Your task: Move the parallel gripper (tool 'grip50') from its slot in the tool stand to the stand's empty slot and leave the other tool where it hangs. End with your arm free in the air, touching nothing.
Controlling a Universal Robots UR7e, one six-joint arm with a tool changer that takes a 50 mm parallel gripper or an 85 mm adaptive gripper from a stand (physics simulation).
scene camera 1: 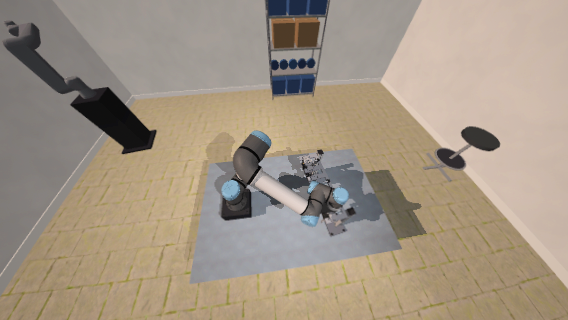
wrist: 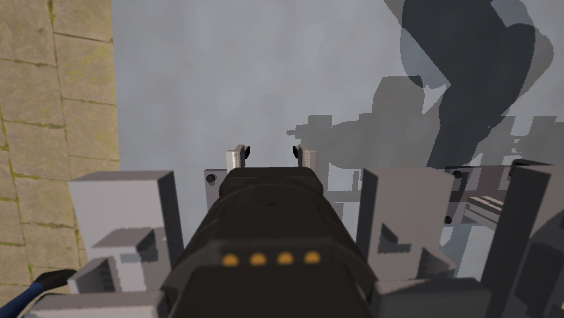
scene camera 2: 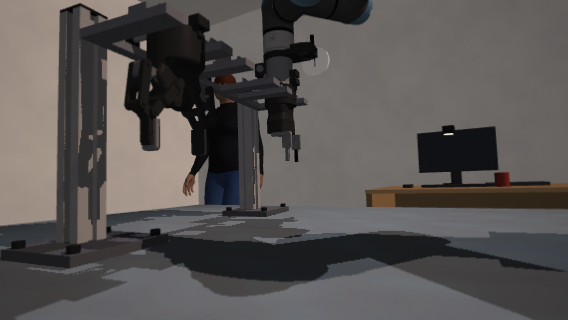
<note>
I see a black adaptive gripper (scene camera 2: 175, 59) and a tool stand (wrist: 402, 211).
</note>
